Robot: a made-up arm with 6 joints. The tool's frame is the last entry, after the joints.
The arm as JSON. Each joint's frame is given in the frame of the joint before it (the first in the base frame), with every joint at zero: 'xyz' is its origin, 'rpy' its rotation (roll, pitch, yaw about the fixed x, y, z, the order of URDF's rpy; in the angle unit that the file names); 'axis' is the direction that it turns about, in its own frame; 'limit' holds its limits. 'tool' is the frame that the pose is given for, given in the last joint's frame.
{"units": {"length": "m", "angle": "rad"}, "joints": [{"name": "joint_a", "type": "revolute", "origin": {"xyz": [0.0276, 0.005, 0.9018], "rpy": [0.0, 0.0, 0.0]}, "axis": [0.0, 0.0, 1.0], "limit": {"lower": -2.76, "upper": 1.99}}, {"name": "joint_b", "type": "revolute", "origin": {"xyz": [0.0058, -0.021, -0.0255], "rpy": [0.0, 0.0, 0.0]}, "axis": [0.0, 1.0, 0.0], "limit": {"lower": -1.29, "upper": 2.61}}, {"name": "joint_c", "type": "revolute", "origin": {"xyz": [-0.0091, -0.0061, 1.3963], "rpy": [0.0, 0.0, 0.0]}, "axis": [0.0, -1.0, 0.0], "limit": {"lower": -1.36, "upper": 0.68}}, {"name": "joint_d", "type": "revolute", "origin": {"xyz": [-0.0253, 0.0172, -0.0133], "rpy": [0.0, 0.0, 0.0]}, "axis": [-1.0, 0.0, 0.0], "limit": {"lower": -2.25, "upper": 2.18}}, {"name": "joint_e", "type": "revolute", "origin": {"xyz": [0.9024, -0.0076, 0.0], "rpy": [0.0, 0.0, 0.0]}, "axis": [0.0, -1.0, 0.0], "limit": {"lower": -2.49, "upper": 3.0}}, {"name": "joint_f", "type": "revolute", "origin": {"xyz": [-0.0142, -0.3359, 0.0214], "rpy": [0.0, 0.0, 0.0]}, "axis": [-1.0, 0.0, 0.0], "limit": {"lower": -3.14, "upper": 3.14}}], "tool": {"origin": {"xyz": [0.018, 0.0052, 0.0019], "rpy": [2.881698, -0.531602, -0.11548]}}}
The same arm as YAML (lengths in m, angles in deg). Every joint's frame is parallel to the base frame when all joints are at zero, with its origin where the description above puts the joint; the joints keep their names.
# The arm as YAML. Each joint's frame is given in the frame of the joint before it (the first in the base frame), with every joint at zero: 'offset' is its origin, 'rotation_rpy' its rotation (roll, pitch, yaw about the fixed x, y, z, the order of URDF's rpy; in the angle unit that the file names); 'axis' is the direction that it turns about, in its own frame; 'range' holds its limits. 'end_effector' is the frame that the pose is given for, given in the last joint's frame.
length_unit: m
angle_unit: deg
chain:
  - id: joint_a
    offset: [0.0276, 0.005, 0.9018]
    rotation_rpy: [0.0, 0.0, 0.0]
    axis: [0.0, 0.0, 1.0]
    range: [-158.14, 114.02]
  - id: joint_b
    offset: [0.0058, -0.021, -0.0255]
    rotation_rpy: [0.0, 0.0, 0.0]
    axis: [0.0, 1.0, 0.0]
    range: [-73.91, 149.54]
  - id: joint_c
    offset: [-0.0091, -0.0061, 1.3963]
    rotation_rpy: [0.0, 0.0, 0.0]
    axis: [0.0, -1.0, 0.0]
    range: [-77.92, 38.96]
  - id: joint_d
    offset: [-0.0253, 0.0172, -0.0133]
    rotation_rpy: [0.0, 0.0, 0.0]
    axis: [-1.0, 0.0, 0.0]
    range: [-128.92, 124.9]
  - id: joint_e
    offset: [0.9024, -0.0076, 0.0]
    rotation_rpy: [0.0, 0.0, 0.0]
    axis: [0.0, -1.0, 0.0]
    range: [-142.67, 171.89]
  - id: joint_f
    offset: [-0.0142, -0.3359, 0.0214]
    rotation_rpy: [0.0, 0.0, 0.0]
    axis: [-1.0, 0.0, 0.0]
    range: [-179.91, 179.91]
end_effector:
  offset: [0.018, 0.0052, 0.0019]
  rotation_rpy: [165.11, -30.46, -6.62]

